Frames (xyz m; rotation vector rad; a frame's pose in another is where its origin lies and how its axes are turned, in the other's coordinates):
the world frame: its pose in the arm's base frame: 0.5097 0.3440 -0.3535 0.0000 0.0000 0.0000
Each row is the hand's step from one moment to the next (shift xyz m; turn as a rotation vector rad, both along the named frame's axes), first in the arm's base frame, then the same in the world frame.
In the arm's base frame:
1: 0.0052 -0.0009 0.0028 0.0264 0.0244 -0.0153
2: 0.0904 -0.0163 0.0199 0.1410 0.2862 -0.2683
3: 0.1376 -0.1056 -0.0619 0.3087 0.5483 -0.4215
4: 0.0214 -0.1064 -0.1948 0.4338 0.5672 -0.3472
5: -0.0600 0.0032 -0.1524 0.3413 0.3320 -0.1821
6: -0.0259 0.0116 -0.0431 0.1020 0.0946 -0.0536
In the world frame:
1: 0.0052 -0.0009 0.0028 0.0264 0.0244 -0.0153
2: 0.0904 -0.0163 0.0199 0.1410 0.2862 -0.2683
3: 0.1376 -0.1056 -0.0619 0.3087 0.5483 -0.4215
4: 0.0214 -0.1064 -0.1948 0.4338 0.5672 -0.3472
5: -0.0600 0.0032 -0.1524 0.3413 0.3320 -0.1821
6: -0.0259 0.0116 -0.0431 0.1020 0.0946 -0.0536

